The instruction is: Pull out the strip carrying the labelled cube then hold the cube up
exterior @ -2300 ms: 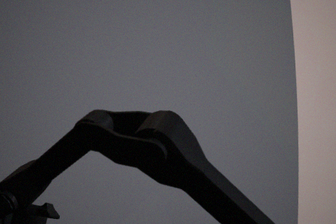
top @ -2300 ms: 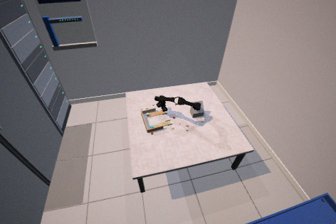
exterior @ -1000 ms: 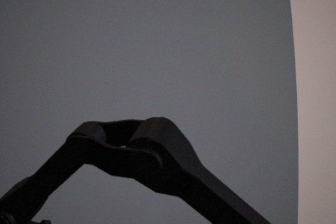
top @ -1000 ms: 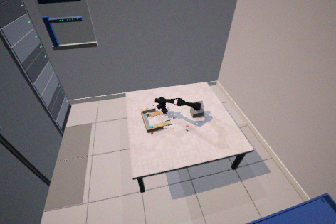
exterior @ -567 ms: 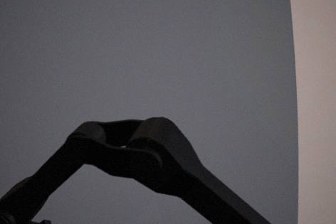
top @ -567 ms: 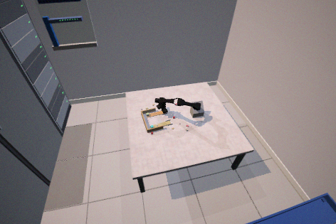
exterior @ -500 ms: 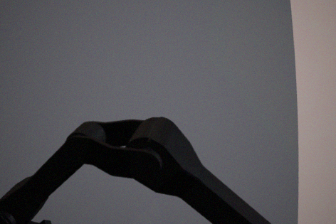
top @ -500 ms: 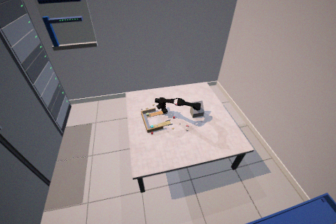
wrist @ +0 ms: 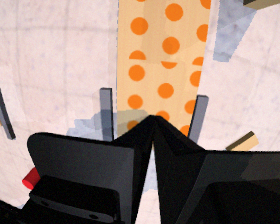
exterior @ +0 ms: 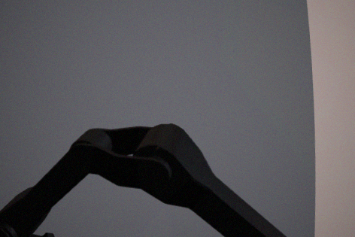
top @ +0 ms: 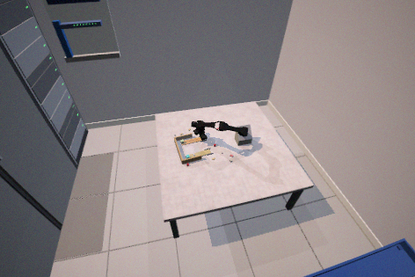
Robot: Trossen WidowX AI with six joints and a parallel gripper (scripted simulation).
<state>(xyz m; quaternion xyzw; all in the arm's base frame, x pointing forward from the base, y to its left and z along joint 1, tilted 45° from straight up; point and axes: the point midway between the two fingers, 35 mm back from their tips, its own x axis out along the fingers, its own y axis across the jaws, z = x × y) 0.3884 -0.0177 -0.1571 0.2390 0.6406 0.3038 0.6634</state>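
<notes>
The strip is 100 mm ahead of my gripper tip and 10 mm to the left of it.
</notes>
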